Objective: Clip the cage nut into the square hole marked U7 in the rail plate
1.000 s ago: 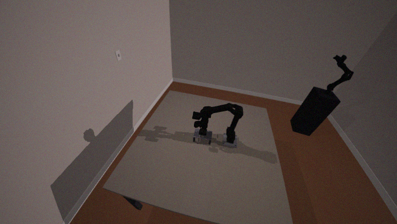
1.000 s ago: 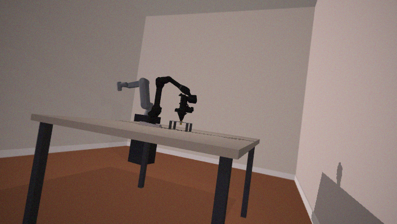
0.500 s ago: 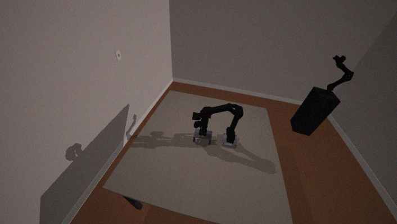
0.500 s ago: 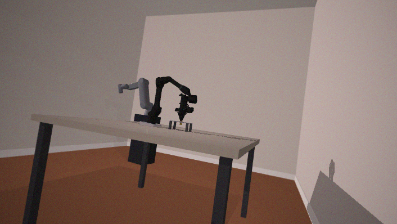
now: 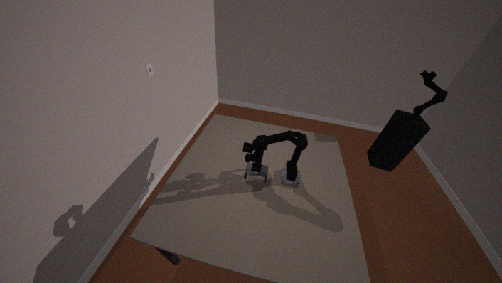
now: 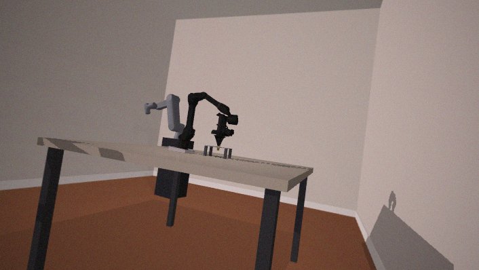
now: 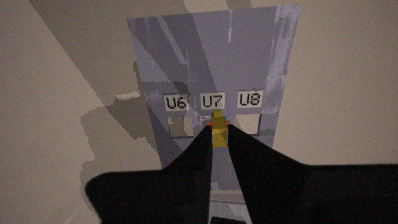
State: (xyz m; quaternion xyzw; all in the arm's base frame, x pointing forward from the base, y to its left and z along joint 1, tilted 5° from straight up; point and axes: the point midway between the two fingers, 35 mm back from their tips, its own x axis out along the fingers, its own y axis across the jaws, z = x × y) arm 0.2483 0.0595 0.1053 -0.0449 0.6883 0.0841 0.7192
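Now: gripper tip 10 mm above the cage nut.
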